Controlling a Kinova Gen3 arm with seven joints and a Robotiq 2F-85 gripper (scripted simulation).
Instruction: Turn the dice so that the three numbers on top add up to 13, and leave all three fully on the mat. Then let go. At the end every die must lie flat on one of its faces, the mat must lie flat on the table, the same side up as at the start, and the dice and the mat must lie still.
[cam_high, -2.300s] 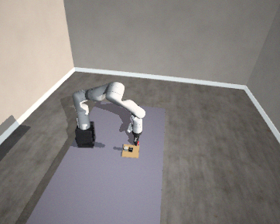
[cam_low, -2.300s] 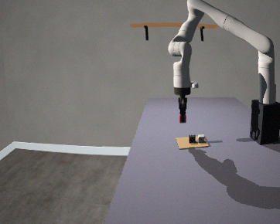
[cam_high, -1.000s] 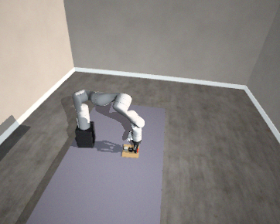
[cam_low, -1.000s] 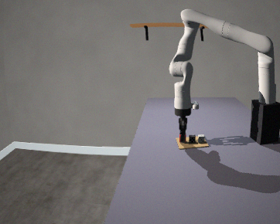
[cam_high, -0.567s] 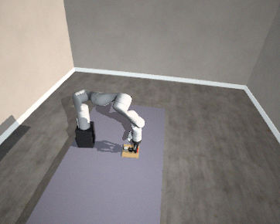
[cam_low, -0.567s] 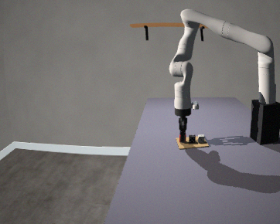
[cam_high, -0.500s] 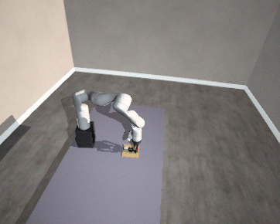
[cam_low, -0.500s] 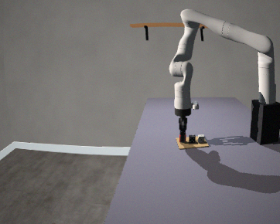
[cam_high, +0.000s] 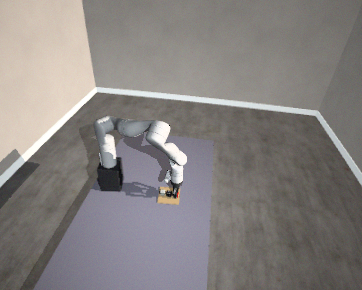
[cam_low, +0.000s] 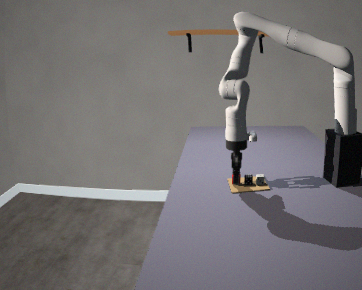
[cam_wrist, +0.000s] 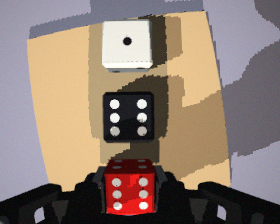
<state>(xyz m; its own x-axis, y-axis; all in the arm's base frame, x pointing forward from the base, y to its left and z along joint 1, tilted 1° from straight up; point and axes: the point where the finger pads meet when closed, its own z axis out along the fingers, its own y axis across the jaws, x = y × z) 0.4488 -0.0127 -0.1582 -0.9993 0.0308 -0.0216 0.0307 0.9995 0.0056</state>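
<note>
Now: the red die right at my hand. From my hand the other things lie so: black die: 5 cm behind, 1 cm below; tan mat: 5 cm behind, 3 cm below; white die: 9 cm behind, 1 cm below.
</note>
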